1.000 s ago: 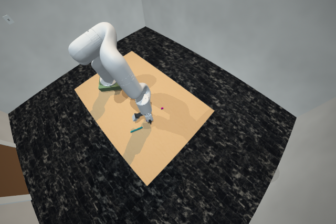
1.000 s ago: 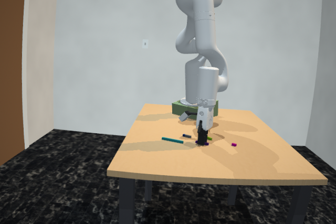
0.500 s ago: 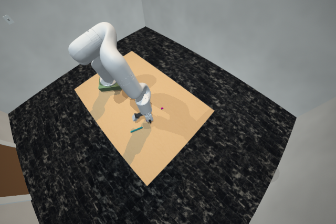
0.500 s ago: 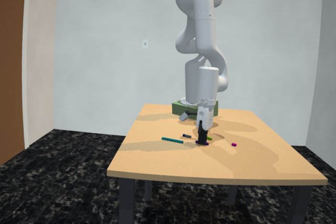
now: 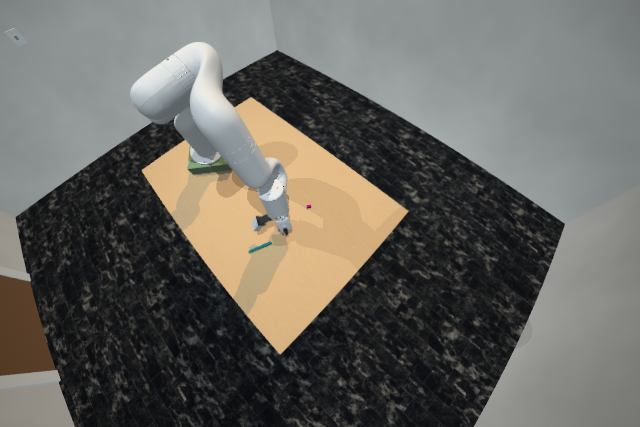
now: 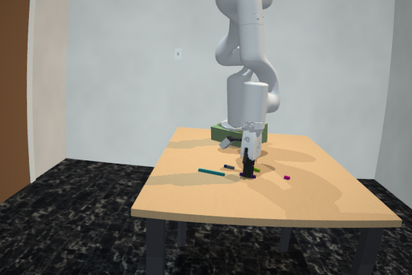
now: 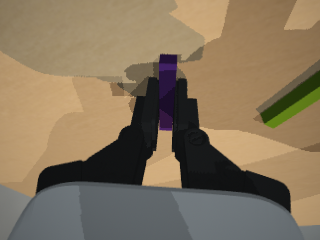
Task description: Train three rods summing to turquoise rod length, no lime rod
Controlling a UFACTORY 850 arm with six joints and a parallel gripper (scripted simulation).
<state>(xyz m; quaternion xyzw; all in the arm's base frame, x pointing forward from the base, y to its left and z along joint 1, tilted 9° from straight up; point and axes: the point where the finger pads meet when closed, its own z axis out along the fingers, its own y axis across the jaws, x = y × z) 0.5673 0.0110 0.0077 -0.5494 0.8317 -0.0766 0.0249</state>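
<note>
Now: the purple rod 20 mm below my hand. From my hand the other things lie so: grey rod: 90 mm behind, 60 mm to the right, 20 mm below; then lime rod: 80 mm behind, 30 mm to the left, 20 mm below; then blue rod: 100 mm behind, 80 mm to the right, 20 mm below.
</note>
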